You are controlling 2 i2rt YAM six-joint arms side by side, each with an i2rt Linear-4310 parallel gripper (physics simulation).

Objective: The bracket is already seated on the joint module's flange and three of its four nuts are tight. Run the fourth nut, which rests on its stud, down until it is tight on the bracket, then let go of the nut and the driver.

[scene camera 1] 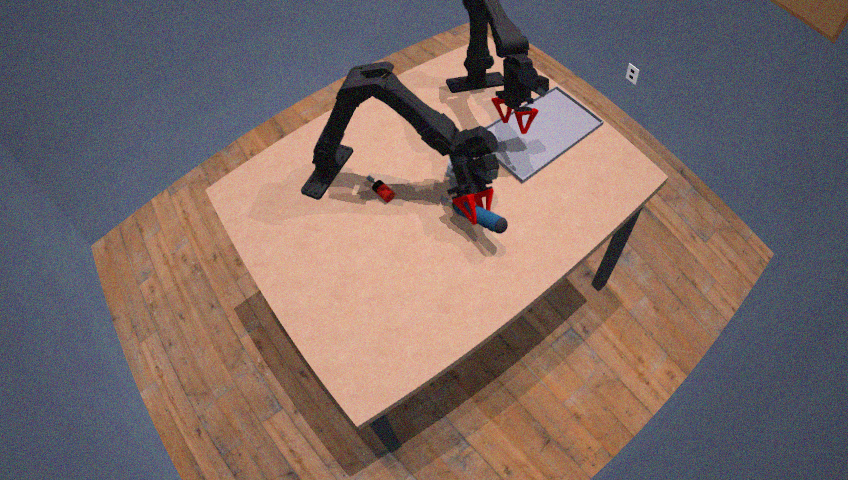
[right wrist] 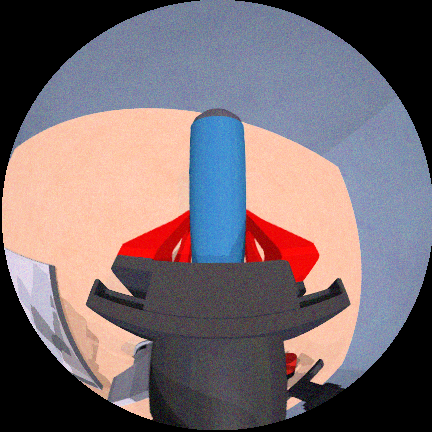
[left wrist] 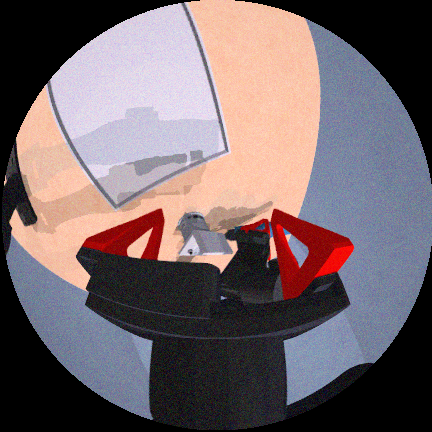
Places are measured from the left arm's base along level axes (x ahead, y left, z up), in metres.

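Pixels of known places: left gripper, fingertip midpoint: (scene camera 1: 514,128) (left wrist: 217,214); right gripper, fingertip midpoint: (scene camera 1: 481,222) (right wrist: 217,215) (left wrist: 265,225); left arm's base at its link origin: (scene camera 1: 476,82); right arm's base at its link origin: (scene camera 1: 327,171) (right wrist: 295,386).
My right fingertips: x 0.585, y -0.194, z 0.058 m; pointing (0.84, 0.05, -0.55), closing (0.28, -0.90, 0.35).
Ahead of a thing's pixels: the offset from my right fingertips to its middle. Level surfaces: height alone.
The blue driver @(0.039 m back, 0.014 m right, 0.002 m down) (scene camera 1: 490,220) (right wrist: 217,175) is held tilted above the table, its dark butt end pointing down-right in scene camera 1. My right gripper (scene camera 1: 482,213) (right wrist: 217,215) is shut on its handle. The driver's working end is not clearly visible. The grey joint module @(0.179 m back, 0.003 m left, 0.021 m down) (left wrist: 192,220) stands on the table with the angled bracket @(0.179 m back, 0.003 m left, 0.024 m up) (left wrist: 212,242) on it, in the left wrist view just left of the right arm's dark wrist. In scene camera 1 that arm hides most of them. The fourth nut cannot be made out. My left gripper (scene camera 1: 515,126) (left wrist: 217,214) is open and empty, high above the pale panel.
The pale panel @(0.315 m back, 0.318 m left, 0.050 m down) (scene camera 1: 565,118) (left wrist: 150,75) with a dark border lies at the upper right of the table @(0.058 m down) (scene camera 1: 368,285). A red-handled tool @(0.213 m back, 0.215 m right, 0.041 m down) (scene camera 1: 385,191) (right wrist: 291,363) lies near the right arm's base. The right arm reaches over the table's middle.
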